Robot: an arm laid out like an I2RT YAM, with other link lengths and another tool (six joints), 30 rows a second.
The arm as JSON. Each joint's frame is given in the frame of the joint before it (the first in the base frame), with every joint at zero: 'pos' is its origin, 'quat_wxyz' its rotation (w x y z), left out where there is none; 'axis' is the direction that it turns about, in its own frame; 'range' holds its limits. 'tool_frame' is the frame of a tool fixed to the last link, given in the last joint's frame.
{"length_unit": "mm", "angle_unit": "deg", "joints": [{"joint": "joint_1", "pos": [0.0, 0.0, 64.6], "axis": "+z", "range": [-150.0, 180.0]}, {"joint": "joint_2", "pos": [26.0, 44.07, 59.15], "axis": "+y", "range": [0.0, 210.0]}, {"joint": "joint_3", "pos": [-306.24, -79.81, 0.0], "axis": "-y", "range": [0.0, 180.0]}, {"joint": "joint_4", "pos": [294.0, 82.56, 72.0], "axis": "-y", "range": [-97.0, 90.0]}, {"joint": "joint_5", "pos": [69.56, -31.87, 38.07], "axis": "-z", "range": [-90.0, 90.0]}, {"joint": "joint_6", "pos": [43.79, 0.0, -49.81], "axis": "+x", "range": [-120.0, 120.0]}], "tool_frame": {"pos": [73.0, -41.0, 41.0], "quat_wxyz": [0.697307, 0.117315, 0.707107, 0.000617]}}
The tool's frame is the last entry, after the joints.
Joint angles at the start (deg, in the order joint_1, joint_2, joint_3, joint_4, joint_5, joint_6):
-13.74, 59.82, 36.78, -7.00, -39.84, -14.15
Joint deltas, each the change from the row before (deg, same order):
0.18, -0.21, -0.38, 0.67, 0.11, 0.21
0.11, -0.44, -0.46, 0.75, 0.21, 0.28
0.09, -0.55, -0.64, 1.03, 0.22, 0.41
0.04, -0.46, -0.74, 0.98, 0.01, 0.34
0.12, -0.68, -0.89, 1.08, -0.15, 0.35
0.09, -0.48, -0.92, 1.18, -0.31, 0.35
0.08, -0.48, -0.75, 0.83, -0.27, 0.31
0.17, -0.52, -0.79, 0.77, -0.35, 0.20
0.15, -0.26, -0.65, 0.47, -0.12, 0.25
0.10, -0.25, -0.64, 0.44, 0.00, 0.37
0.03, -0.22, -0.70, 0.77, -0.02, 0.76
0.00, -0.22, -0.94, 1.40, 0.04, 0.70
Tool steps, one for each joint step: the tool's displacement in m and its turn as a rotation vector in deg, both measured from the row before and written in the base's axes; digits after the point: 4 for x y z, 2 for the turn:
-0.0005, 0.0009, -0.0001, 0.00, -0.38, 0.00
-0.0012, 0.0004, 0.0006, -0.05, -0.56, -0.18
-0.0016, 0.0002, 0.0005, 0.01, -0.70, -0.25
-0.0017, 0.0004, -0.0008, 0.11, -0.52, -0.09
-0.0025, 0.0014, -0.0005, 0.15, -0.70, 0.13
-0.0020, 0.0014, -0.0015, 0.25, -0.59, 0.25
-0.0020, 0.0013, -0.0012, 0.24, -0.43, 0.22
-0.0022, 0.0021, -0.0014, 0.19, -0.43, 0.42
-0.0015, 0.0013, -0.0027, 0.24, 0.03, 0.18
-0.0014, 0.0007, -0.0029, 0.29, 0.13, -0.02
-0.0012, 0.0000, -0.0028, 0.57, 0.08, -0.19
-0.0012, -0.0003, -0.0028, 0.41, -0.32, -0.25

